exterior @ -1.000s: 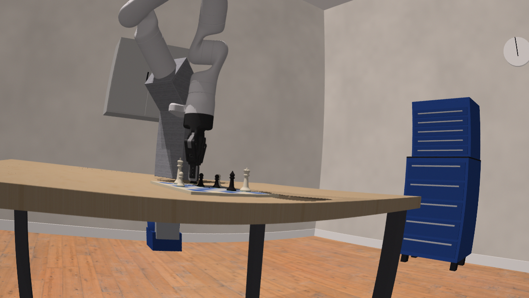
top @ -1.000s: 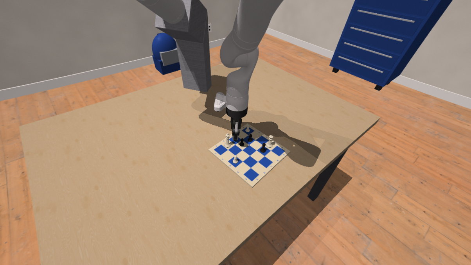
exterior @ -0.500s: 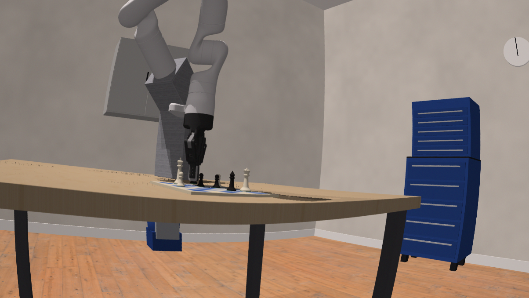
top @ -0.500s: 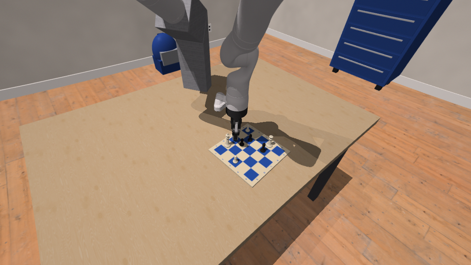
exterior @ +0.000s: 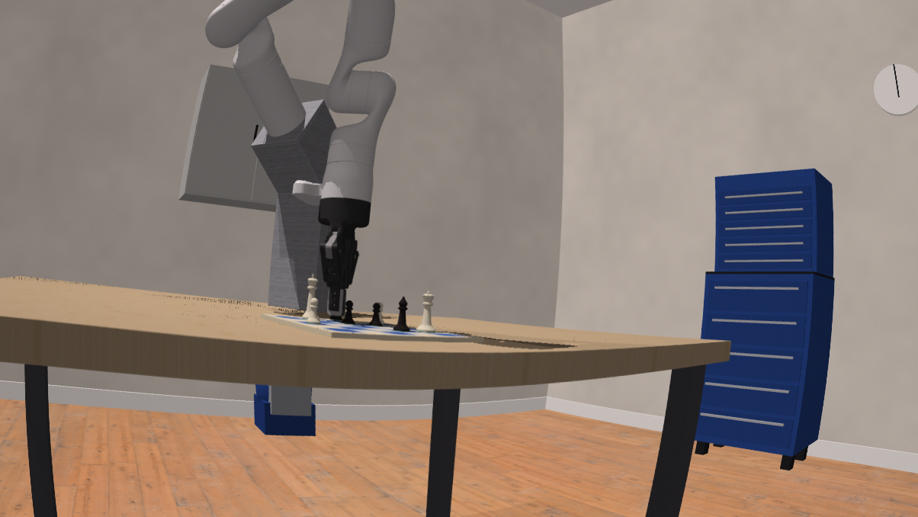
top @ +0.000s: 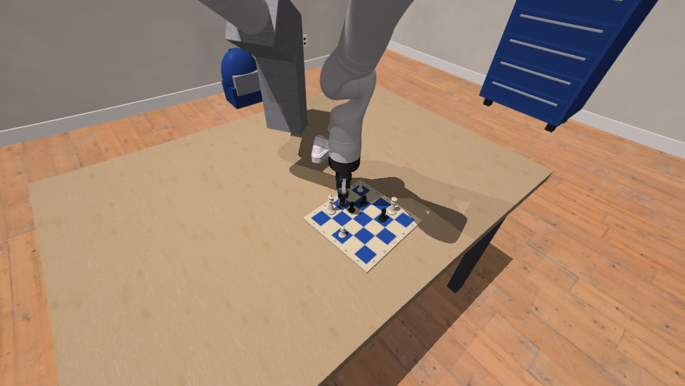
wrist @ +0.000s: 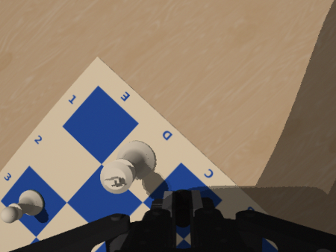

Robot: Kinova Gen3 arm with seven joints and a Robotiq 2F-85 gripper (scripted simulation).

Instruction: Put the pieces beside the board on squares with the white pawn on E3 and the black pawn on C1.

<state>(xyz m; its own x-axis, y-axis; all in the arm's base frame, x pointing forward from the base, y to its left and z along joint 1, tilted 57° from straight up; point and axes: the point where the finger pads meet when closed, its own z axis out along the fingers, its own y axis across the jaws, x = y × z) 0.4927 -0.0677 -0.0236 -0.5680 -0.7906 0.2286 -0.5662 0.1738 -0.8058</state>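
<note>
Now: the white king 4 cm to the right of my hand. Round my hand: white queen (11 cm ahead, 7 cm to the left); then cream chessboard (8 cm ahead, 3 cm below); then black bishop (11 cm ahead, 4 cm to the left, 1 cm below).
</note>
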